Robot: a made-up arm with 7 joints. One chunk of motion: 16 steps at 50 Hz.
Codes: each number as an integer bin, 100 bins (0 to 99) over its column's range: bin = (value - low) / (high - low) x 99, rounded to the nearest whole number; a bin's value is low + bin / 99 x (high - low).
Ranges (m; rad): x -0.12..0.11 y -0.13..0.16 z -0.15..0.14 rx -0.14..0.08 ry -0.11..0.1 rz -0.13..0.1
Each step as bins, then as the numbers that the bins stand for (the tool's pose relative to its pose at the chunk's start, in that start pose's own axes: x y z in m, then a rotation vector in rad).
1 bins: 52 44 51 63 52 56
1 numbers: 0.0008 -0.0011 -0.0006 0.0000 0.0003 0.0001
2 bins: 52 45 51 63 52 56
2 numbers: 0.0008 0.0018 -0.0006 0.0000 0.0003 0.0001
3 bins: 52 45 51 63 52 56
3 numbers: 0.0008 0.0018 -0.0006 0.0000 0.0003 0.0001
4 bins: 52 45 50 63 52 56
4 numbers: 0.0008 0.0018 -0.0035 0.0000 0.0003 0.0001
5 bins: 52 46 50 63 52 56
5 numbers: 0.0008 0.0047 -0.0035 0.0000 0.0003 0.0001
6 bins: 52 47 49 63 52 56
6 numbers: 0.0008 0.0077 -0.0065 0.0000 0.0003 0.0001
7 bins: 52 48 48 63 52 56
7 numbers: 0.0008 0.0106 -0.0094 0.0000 0.0003 0.0001
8 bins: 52 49 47 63 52 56
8 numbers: 0.0008 0.0135 -0.0123 0.0000 0.0003 0.0001
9 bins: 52 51 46 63 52 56
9 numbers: 0.0008 0.0194 -0.0153 0.0000 0.0003 0.0001
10 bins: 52 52 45 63 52 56
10 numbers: 0.0008 0.0223 -0.0182 0.0000 0.0003 0.0001
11 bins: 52 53 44 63 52 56
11 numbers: 0.0008 0.0253 -0.0211 0.0000 0.0003 0.0001
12 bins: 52 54 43 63 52 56
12 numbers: 0.0008 0.0282 -0.0240 0.0000 0.0003 0.0001
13 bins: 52 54 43 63 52 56
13 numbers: 0.0008 0.0282 -0.0240 0.0000 0.0003 0.0001
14 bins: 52 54 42 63 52 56
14 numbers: 0.0008 0.0282 -0.0270 0.0000 0.0003 0.0001
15 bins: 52 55 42 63 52 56
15 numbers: 0.0008 0.0311 -0.0270 0.0000 0.0003 0.0001
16 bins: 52 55 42 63 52 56
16 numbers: 0.0008 0.0311 -0.0270 0.0000 0.0003 0.0001
